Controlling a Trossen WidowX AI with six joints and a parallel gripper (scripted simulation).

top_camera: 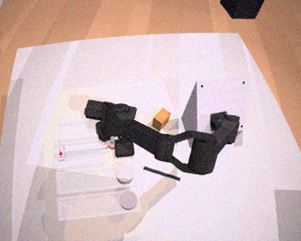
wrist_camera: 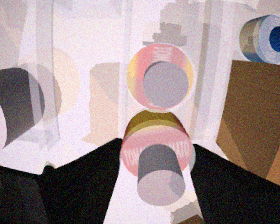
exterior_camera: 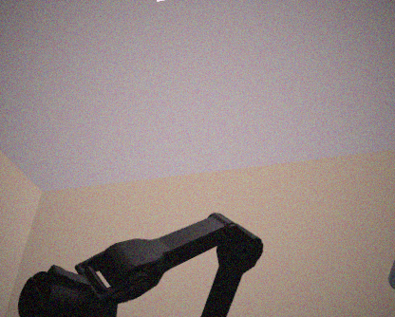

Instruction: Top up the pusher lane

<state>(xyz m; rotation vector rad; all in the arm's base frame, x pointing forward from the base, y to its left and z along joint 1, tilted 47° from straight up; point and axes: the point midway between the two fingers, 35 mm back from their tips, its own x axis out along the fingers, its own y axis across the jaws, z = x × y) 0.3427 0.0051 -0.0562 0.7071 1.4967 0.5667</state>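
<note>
My gripper tip is 15 cm short of the sprung lane, 3 cm above it and 1 cm to the right of it. Round my gripper tip: black rod: 14 cm to the left, 12 cm behind, 4 cm below; red dot: 23 cm ahead, 2 cm to the left, 2 cm above.
</note>
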